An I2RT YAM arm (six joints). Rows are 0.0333 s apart.
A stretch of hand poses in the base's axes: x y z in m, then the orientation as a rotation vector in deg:
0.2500, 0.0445, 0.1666, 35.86, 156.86, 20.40
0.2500, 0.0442, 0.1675, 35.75, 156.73, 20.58
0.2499, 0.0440, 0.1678, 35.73, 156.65, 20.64
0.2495, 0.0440, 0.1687, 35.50, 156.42, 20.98
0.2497, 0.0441, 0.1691, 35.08, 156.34, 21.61
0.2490, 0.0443, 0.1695, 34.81, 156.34, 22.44
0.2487, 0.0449, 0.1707, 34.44, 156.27, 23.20
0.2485, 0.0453, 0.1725, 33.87, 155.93, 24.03
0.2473, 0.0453, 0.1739, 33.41, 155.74, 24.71
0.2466, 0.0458, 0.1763, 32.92, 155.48, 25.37
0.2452, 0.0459, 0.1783, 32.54, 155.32, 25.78
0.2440, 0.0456, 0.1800, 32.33, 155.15, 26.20
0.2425, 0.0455, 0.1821, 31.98, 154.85, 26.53
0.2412, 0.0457, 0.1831, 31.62, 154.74, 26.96
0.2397, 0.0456, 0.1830, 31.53, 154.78, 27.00
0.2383, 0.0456, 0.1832, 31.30, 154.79, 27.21
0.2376, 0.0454, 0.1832, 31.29, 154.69, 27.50
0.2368, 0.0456, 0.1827, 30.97, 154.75, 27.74
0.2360, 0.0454, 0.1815, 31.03, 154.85, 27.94
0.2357, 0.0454, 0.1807, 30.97, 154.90, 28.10
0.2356, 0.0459, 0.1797, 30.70, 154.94, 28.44
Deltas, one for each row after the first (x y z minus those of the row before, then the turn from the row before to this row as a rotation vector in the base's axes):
0.0000, -0.0003, 0.0009, 0.09, -0.16, 0.06
-0.0001, -0.0002, 0.0003, 0.03, -0.08, 0.00
-0.0004, 0.0000, 0.0009, 0.18, -0.29, 0.13
0.0002, 0.0001, 0.0004, 0.36, -0.22, 0.33
-0.0007, 0.0002, 0.0004, 0.53, -0.10, 0.28
-0.0003, 0.0006, 0.0012, 0.47, -0.19, 0.32
-0.0002, 0.0004, 0.0018, 0.46, -0.50, 0.38
-0.0012, 0.0000, 0.0014, 0.39, -0.32, 0.33
-0.0007, 0.0005, 0.0024, 0.37, -0.39, 0.33
-0.0014, 0.0001, 0.0020, 0.22, -0.26, 0.26
-0.0012, -0.0003, 0.0017, 0.25, -0.22, 0.15
-0.0015, -0.0001, 0.0021, 0.16, -0.38, 0.19
-0.0013, 0.0002, 0.0010, 0.24, -0.20, 0.26
-0.0015, -0.0001, -0.0001, 0.02, 0.01, 0.07
-0.0014, 0.0000, 0.0002, 0.11, -0.05, 0.18
-0.0007, -0.0002, 0.0000, 0.20, -0.09, 0.02
-0.0008, 0.0002, -0.0005, 0.12, -0.03, 0.26
-0.0008, -0.0002, -0.0012, 0.15, 0.11, 0.02
-0.0003, 0.0000, -0.0008, 0.10, 0.03, 0.08
-0.0001, 0.0005, -0.0010, 0.20, -0.03, 0.23

